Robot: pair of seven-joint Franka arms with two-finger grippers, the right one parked.
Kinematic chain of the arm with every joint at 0, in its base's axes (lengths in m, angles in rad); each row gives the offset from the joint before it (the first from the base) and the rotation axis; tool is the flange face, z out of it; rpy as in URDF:
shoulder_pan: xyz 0 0 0.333 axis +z
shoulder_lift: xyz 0 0 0 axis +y
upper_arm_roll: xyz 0 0 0.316 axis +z
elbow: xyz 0.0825 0 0 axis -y
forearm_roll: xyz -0.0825 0 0.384 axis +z
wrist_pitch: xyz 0 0 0 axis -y
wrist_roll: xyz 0.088 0 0 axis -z
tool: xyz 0 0 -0.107 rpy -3.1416 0 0
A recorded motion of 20 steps. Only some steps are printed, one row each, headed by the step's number.
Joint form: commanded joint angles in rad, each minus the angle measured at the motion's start. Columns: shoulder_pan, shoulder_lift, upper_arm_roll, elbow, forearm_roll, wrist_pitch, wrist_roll.
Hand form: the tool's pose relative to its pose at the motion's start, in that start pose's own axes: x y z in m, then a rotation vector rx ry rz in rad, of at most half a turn. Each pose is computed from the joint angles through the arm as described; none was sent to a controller.
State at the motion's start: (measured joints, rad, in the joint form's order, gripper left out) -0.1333 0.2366 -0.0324 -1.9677 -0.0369 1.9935 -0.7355
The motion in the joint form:
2: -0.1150 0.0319 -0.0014 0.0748 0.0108 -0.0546 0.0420
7: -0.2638 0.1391 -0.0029 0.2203 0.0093 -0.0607 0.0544
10: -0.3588 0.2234 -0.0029 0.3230 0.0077 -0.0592 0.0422
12: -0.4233 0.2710 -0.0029 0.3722 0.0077 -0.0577 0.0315
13: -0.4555 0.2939 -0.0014 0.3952 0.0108 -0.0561 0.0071
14: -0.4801 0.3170 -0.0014 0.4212 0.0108 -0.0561 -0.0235
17: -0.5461 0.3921 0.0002 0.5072 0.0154 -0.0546 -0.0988
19: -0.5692 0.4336 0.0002 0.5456 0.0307 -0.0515 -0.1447
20: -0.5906 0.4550 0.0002 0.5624 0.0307 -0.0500 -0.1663
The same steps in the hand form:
2: -0.0407 0.0553 -0.0088 0.0353 0.0098 0.1610
7: -0.0915 0.1398 -0.0062 0.0351 0.0440 0.3211
10: -0.1300 0.1930 0.0039 0.0330 0.0629 0.4018
12: -0.1615 0.2226 0.0162 0.0401 0.0696 0.4541
13: -0.1773 0.2359 0.0227 0.0447 0.0763 0.4608
14: -0.1899 0.2477 0.0279 0.0447 0.0803 0.4543
17: -0.2229 0.2806 0.0439 0.0425 0.0968 0.4438
19: -0.2329 0.2936 0.0564 0.0501 0.1115 0.4254
20: -0.2452 0.3012 0.0655 0.0545 0.1122 0.4243

